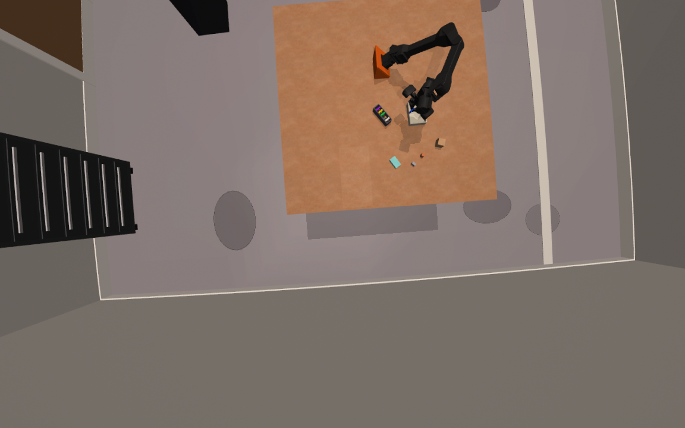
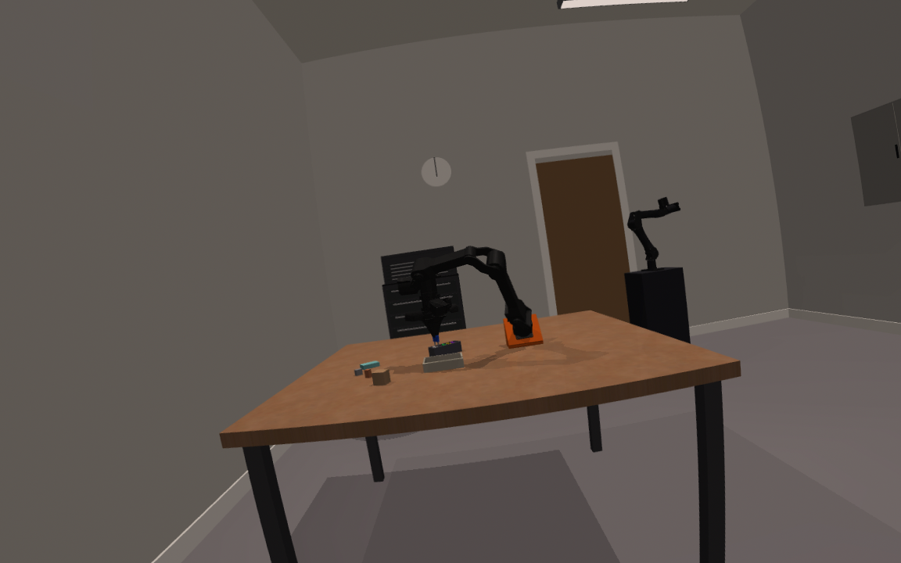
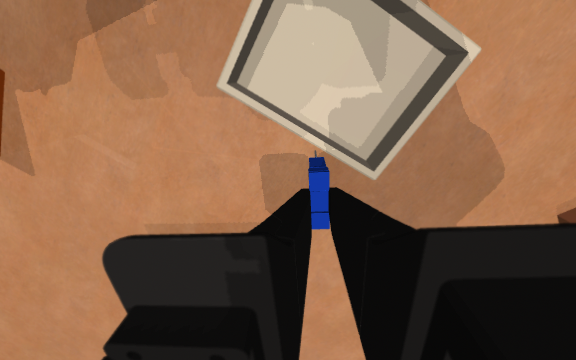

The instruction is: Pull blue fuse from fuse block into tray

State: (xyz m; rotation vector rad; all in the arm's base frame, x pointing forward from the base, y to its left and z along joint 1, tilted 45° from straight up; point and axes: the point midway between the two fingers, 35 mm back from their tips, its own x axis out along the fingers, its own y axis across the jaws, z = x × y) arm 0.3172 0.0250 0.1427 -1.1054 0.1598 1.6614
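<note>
Right now my gripper tip is 90 mm above the pale tray, 60 mm to the right of it and 20 mm past it. Also, from my gripper tip: white fuse 130 mm to the right, 70 mm below, 10 mm ahead; green fuse 150 mm to the right, 70 mm below, 20 mm behind; blue fuse 10 mm below.
</note>
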